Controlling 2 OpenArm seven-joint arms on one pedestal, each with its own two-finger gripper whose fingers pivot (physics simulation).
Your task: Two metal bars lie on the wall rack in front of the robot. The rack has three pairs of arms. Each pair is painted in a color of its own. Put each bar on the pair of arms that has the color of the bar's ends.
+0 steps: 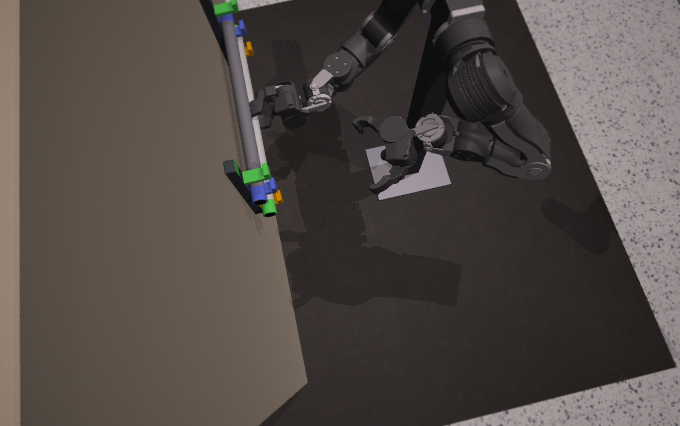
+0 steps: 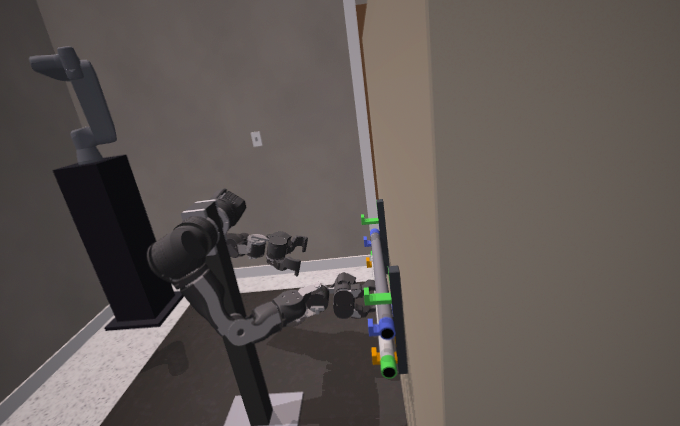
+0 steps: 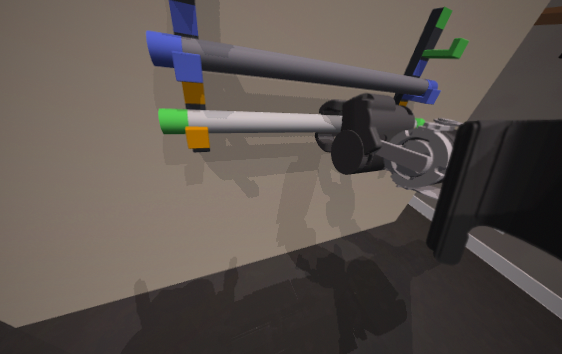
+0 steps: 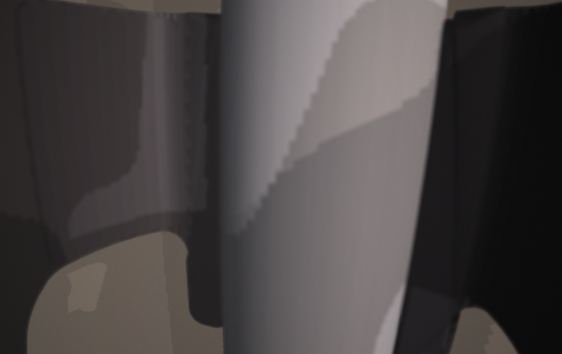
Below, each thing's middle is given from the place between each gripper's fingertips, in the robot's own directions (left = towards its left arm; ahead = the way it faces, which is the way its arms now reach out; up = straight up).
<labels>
I see the blue-ended bar [image 1: 248,138] 80 mm above my right hand and 10 mm to the left of it. From my right hand the other things lie so: pale base plate [image 1: 433,173]: 460 mm below, 440 mm behind, 40 mm to the left; then green-ended bar [image 4: 325,120]: 10 mm behind.
I see the blue-ended bar 230 mm ahead of my left hand, 180 mm to the right of it and 30 mm above it. Round my left hand: pale base plate: 510 mm below, 210 mm behind, 150 mm to the right; green-ended bar: 230 mm ahead, 190 mm to the right, 50 mm below.
</labels>
